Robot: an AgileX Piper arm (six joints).
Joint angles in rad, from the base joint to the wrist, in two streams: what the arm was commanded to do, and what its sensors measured. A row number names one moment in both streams.
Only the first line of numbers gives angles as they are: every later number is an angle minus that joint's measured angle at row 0.
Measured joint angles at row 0:
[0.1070, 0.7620, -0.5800, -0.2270, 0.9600, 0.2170]
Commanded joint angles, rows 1 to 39:
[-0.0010, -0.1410, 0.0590, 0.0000, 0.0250, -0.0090]
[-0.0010, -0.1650, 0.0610, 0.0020, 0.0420, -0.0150]
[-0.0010, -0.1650, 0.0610, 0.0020, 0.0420, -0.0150]
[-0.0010, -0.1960, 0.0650, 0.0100, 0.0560, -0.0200]
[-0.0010, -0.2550, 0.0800, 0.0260, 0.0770, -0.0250]
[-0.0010, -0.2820, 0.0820, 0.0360, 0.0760, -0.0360]
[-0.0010, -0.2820, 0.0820, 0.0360, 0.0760, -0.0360]
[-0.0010, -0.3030, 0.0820, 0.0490, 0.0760, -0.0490]
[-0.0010, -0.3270, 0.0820, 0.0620, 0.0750, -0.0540]
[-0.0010, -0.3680, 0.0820, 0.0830, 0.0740, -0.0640]
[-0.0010, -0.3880, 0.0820, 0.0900, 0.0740, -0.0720]
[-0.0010, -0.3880, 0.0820, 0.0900, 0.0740, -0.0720]
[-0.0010, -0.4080, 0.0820, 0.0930, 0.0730, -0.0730]
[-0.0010, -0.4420, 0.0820, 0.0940, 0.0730, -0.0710]
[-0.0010, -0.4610, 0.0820, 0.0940, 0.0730, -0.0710]
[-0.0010, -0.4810, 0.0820, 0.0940, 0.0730, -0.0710]
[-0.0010, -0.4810, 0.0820, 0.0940, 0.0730, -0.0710]
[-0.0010, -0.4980, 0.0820, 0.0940, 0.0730, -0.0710]
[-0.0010, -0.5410, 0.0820, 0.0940, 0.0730, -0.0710]
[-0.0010, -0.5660, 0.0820, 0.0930, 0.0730, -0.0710]
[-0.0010, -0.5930, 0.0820, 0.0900, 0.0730, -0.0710]
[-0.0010, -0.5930, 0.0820, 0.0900, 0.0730, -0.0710]
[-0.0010, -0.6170, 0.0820, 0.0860, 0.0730, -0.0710]
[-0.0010, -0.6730, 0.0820, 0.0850, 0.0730, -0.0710]
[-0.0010, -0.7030, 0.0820, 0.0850, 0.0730, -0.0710]
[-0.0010, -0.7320, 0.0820, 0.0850, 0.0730, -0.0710]
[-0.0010, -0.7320, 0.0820, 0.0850, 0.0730, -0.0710]
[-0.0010, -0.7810, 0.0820, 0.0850, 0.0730, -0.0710]
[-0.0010, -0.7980, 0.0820, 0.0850, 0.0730, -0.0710]
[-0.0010, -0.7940, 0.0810, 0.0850, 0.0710, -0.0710]
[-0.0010, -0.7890, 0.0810, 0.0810, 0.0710, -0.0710]
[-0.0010, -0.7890, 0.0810, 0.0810, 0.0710, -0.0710]
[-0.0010, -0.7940, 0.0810, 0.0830, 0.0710, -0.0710]
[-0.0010, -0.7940, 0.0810, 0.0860, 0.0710, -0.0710]
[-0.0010, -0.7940, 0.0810, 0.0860, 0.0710, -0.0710]
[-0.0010, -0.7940, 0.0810, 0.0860, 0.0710, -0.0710]
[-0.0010, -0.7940, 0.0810, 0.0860, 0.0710, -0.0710]
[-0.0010, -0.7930, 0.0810, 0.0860, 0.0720, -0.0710]
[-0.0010, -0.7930, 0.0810, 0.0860, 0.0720, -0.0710]
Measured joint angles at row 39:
[0.0000, -0.7650, 0.0790, 0.0920, 0.0770, -0.0630]
